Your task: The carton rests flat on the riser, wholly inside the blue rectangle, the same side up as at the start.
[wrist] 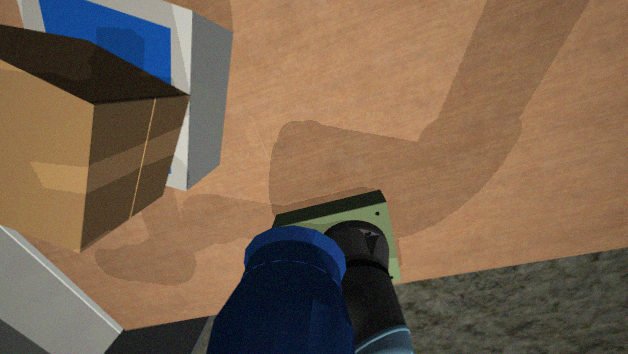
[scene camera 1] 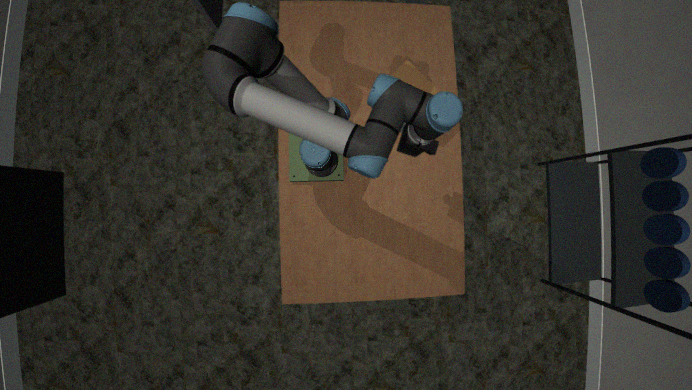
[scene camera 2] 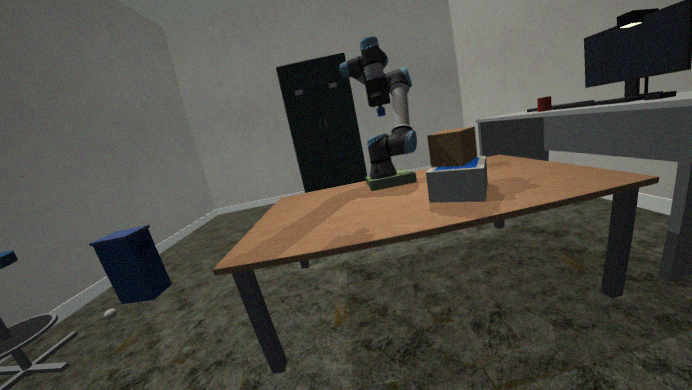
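Where they show: hand at its tool point: (wrist: 294,266) (scene camera 2: 381,115); arm's base at its link origin: (wrist: 352,246) (scene camera 2: 383,176).
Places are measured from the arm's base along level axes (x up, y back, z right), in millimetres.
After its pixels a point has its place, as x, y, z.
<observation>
The brown carton (scene camera 1: 411,70) @(203, -407, -262) (scene camera 2: 450,147) @(147, -471, -139) (wrist: 45,130) @(203, -402, -142) sits on the grey riser (scene camera 2: 457,185) @(16, -543, -106) (wrist: 207,95) @(25, -397, -90), turned at an angle to it. It looks level. It covers part of the blue rectangle (scene camera 2: 471,163) @(73, -496, -207) (wrist: 155,47) @(73, -461, -91). In the wrist view, one lower corner of the carton reaches past the blue edge over the pale rim. Its far lower edges are hidden. My suction gripper (scene camera 2: 381,111) (wrist: 295,250) is off and holds nothing. It hangs in the air above the table, higher than the carton and apart from it. In scene camera 1, the arm hides the riser and the cup.
The arm's base stands on a green plate (scene camera 1: 297,170) @(-7, 116, 27) (scene camera 2: 392,181) @(-18, -102, -13) (wrist: 392,240) @(-1, 19, 86) on the wooden table (scene camera 1: 325,270) @(-47, 69, 509) (scene camera 2: 320,225) @(-47, -423, 405) (wrist: 350,75) @(-47, -325, 129). A desk with a monitor (scene camera 2: 637,47) and a red cup (scene camera 2: 544,103) stands at the right in scene camera 2. A blue bin (scene camera 2: 135,267) stands on the floor.
</observation>
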